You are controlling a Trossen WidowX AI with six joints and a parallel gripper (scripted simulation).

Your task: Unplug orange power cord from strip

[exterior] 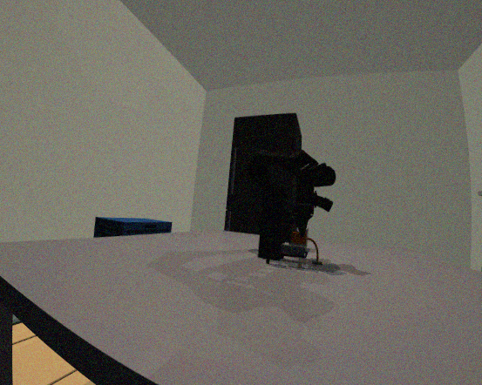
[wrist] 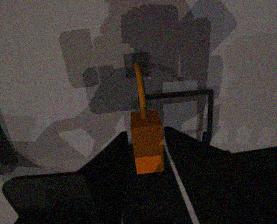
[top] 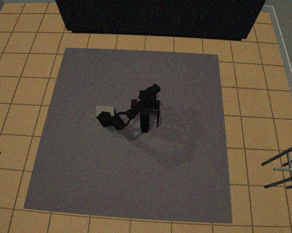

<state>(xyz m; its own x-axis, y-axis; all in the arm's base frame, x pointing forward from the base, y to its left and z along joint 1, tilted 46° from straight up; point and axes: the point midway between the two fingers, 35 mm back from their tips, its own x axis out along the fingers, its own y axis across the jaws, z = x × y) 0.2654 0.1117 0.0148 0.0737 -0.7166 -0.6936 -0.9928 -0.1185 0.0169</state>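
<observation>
My gripper tip is 1 cm short of the orange plug and 3 cm to the left of it.
</observation>
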